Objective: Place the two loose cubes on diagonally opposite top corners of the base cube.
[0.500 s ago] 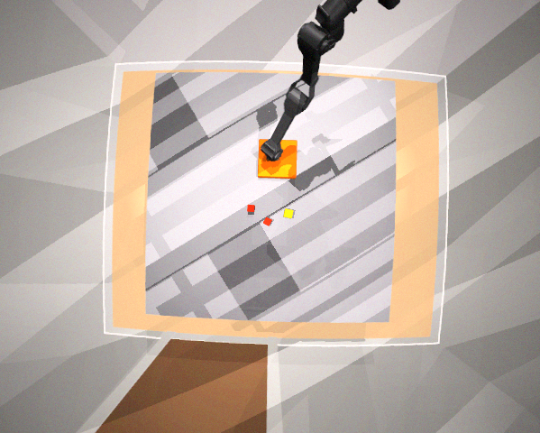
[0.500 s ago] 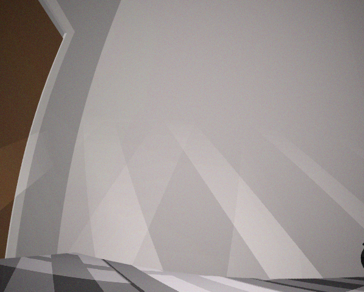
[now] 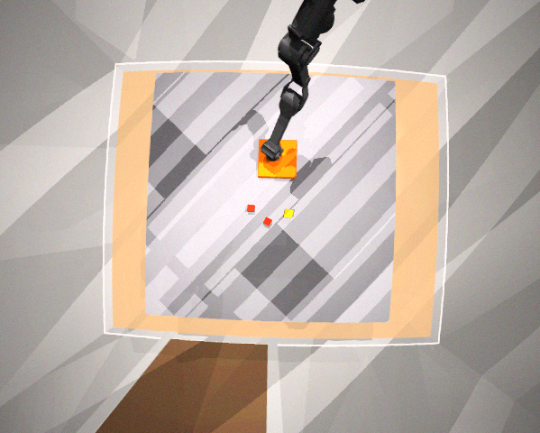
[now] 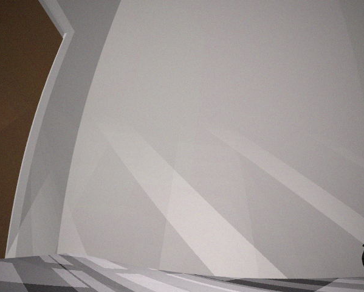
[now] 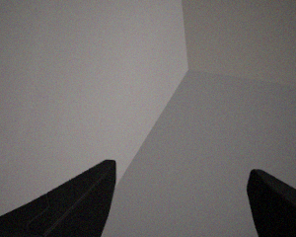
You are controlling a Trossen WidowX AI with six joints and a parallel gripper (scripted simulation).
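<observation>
The yellow base cube is 48 cm ahead of my gripper tip, 8 cm to the right of it and 79 cm below it.
</observation>
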